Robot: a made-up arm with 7 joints.
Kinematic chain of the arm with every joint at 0, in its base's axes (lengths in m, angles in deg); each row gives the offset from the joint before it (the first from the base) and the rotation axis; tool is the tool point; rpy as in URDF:
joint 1: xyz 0 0 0.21 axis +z
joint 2: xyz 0 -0.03 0.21 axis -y
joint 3: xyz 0 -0.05 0.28 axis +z
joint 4: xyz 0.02 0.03 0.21 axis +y
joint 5: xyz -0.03 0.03 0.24 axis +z
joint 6: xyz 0 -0.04 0.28 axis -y
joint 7: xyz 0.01 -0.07 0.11 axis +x
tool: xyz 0 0 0 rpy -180 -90 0
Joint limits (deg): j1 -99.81..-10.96 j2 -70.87..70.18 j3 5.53..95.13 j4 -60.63..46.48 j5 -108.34..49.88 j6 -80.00..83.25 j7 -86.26..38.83
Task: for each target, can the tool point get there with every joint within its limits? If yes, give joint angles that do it. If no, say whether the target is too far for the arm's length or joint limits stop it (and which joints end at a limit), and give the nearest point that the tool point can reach.
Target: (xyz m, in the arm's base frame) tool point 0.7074 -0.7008 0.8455
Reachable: yes | joints -39.10 -59.42 27.17 9.89 -28.91 -47.31 28.91
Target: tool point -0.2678 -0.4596 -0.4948
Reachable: no: joint limits stop it (at a limit: joint 1, joint 2, joint 3, joint 4, joint 6) | nearest point -0.1654 -0.8677 0.2159 | short by 0.826 m
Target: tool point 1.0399 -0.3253 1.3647
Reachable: no: too far | nearest point 0.8219 -0.2643 1.1678 | short by 0.300 m
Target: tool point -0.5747 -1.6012 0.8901
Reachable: no: too far | nearest point -0.3599 -1.0157 0.7755 | short by 0.634 m
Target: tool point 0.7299 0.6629 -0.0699
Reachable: no: joint limits stop it (at a limit: joint 1, joint 2, joint 3, joint 4, joint 5, joint 6) | nearest point 0.2040 0.7818 0.1585 | short by 0.586 m
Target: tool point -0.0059 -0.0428 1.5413
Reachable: yes | joints -27.03 3.55 58.20 8.22 3.34 10.12 -71.55
